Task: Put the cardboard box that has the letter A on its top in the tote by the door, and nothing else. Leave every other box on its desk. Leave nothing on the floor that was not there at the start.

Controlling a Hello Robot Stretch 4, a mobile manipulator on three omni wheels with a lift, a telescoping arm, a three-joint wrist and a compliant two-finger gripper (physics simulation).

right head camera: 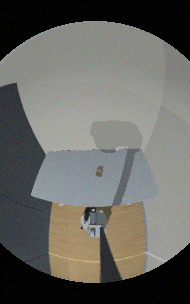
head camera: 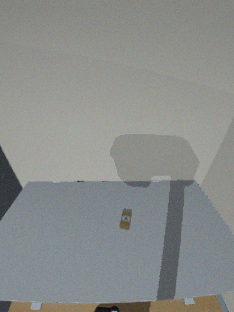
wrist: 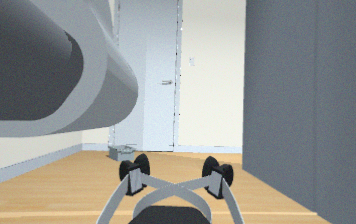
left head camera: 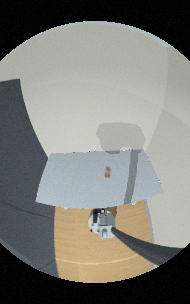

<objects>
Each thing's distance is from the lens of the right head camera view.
grey desk (right head camera: 66, 176): 100 cm
</objects>
